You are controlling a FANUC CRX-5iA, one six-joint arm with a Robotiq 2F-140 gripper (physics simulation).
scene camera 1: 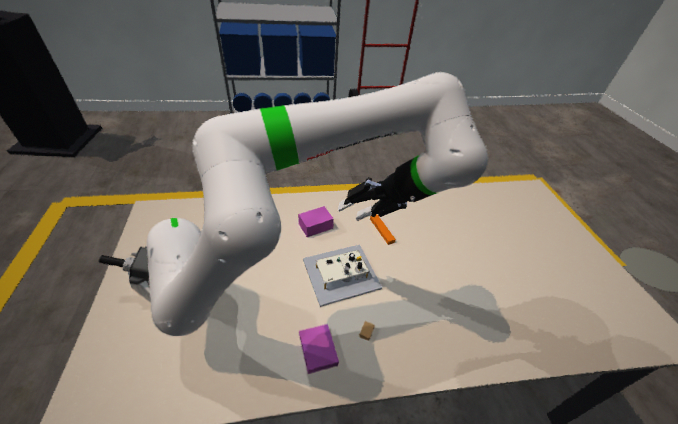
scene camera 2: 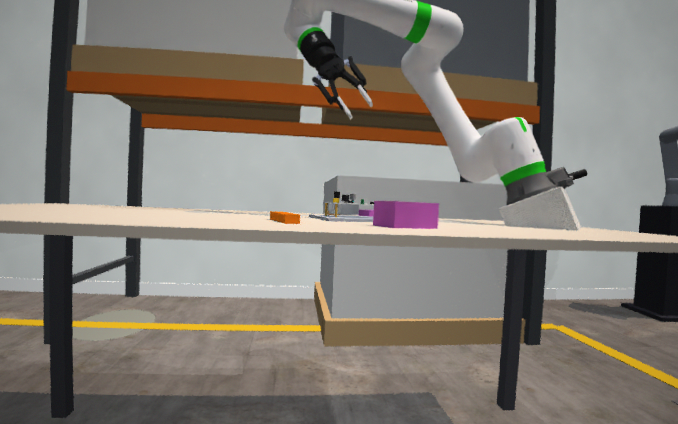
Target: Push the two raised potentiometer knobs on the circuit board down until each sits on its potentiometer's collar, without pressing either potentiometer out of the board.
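Places are measured from the arm's base along level axes (x ahead, y left, z up), in millimetres.
Where they show: gripper, between the fingertips: (scene camera 1: 348, 211) (scene camera 2: 360, 109); arm's base, origin of its link: (scene camera 2: 533, 198).
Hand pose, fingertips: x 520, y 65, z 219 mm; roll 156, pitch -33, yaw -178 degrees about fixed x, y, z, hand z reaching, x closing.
Each offset is from my fingertips to the top centre of the thing. "pt": to the spot under its first point. Level surfaces: height alone.
The cream circuit board @(dz -256 mm) (scene camera 1: 332, 273) stands on short posts on a grey mat @(dz -297 mm) (scene camera 1: 321, 298) (scene camera 2: 318, 217) near the table's middle. Dark knob-like parts (scene camera 1: 359, 265) (scene camera 1: 347, 268) stand at its right side; in scene camera 2 a black one @(pt dx +57, dy -1, dz -234 mm) (scene camera 2: 336, 194) stands higher than its neighbours. Their seating on the collars is too small to tell. My gripper (scene camera 1: 353, 210) (scene camera 2: 360, 111) hangs high above the table, tilted downward, well clear of the board. Its two pale-tipped fingers are apart, partly open, with nothing between them.
A purple block @(dx -98, dy +231, dz -248 mm) (scene camera 1: 316, 221) (scene camera 2: 406, 214) stands behind the board in scene camera 1, and another purple block @(dx -74, dy -264, dz -277 mm) (scene camera 1: 319, 349) in front. An orange bar @(dx +164, dy +218, dz -283 mm) (scene camera 1: 383, 230) (scene camera 2: 285, 217) lies behind and right of the board. A small brown block @(dx +71, dy -208, dz -286 mm) (scene camera 1: 367, 330) lies in front.
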